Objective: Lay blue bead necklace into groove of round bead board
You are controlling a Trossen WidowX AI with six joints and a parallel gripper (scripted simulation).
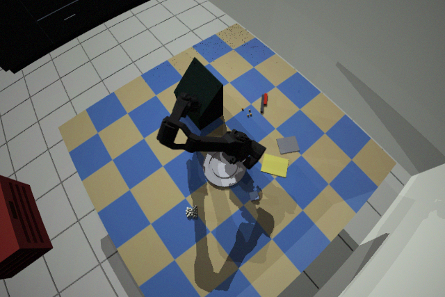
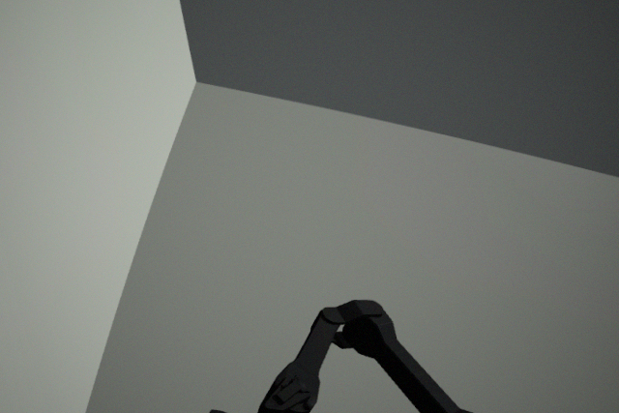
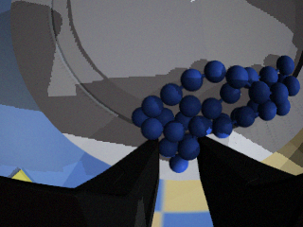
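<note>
The round white bead board is 80 mm to the right of my gripper tip and 10 mm below it. The rest, counted from my gripper tip: small blue cube 190 mm ahead, 40 mm to the right, 10 mm below; grey square 80 mm ahead, 250 mm to the left, 10 mm below; yellow pad 130 mm ahead, 130 mm to the left, 10 mm below.
</note>
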